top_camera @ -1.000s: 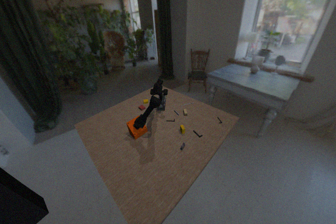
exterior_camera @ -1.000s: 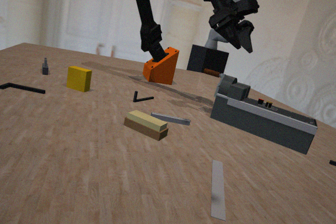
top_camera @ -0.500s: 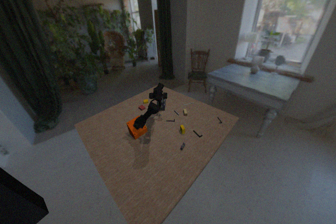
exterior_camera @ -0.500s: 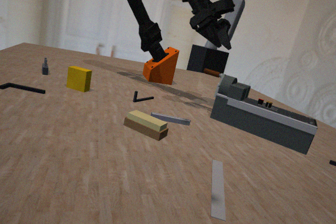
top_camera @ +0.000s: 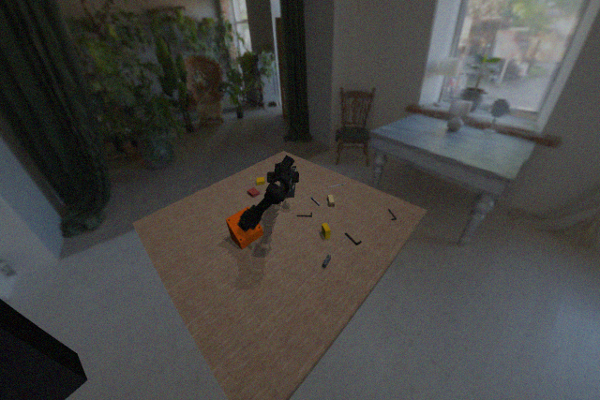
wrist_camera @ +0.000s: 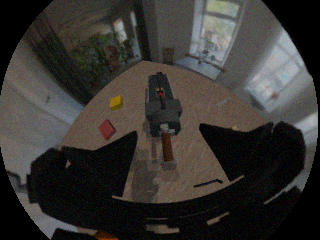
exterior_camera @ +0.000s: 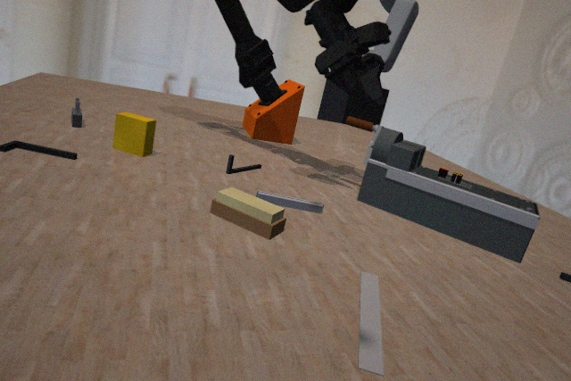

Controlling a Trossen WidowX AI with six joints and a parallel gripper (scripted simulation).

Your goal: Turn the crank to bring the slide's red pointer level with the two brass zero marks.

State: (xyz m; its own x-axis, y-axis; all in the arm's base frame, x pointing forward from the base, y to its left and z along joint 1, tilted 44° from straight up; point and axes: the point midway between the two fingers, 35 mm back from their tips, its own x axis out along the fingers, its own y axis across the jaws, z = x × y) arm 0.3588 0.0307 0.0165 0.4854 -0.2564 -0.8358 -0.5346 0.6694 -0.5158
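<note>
Right now my gripper tip is 40 mm above the brown crank handle, 20 mm past it and 10 mm to the left of it. The rest, counted from my gripper tip: red pointer: 120 mm ahead, 80 mm to the left, 80 mm below; red block: 240 mm to the left, 150 mm below, 70 mm behind; grey bar: 170 mm to the right, 150 mm below, 80 mm ahead.
</note>
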